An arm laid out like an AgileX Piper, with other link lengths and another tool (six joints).
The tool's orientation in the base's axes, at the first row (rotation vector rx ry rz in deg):
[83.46 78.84 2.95]
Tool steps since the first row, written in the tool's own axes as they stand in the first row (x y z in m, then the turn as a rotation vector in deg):
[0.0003 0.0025 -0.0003 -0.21 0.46 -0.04]
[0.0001 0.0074 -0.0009 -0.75 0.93 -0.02]
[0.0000 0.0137 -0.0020 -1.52 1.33 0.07]
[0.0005 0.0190 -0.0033 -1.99 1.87 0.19]
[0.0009 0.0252 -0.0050 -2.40 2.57 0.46]
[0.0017 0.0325 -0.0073 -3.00 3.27 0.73]
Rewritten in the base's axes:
[0.0016 0.0010 0.0017 0.22 -0.01 0.46]
[0.0045 0.0025 0.0054 0.38 -0.30 1.09]
[0.0081 0.0047 0.0102 0.46 -0.83 1.79]
[0.0110 0.0072 0.0141 0.75 -1.11 2.39]
[0.0143 0.0101 0.0188 1.27 -1.41 3.00]
[0.0181 0.0140 0.0243 1.73 -1.84 3.72]

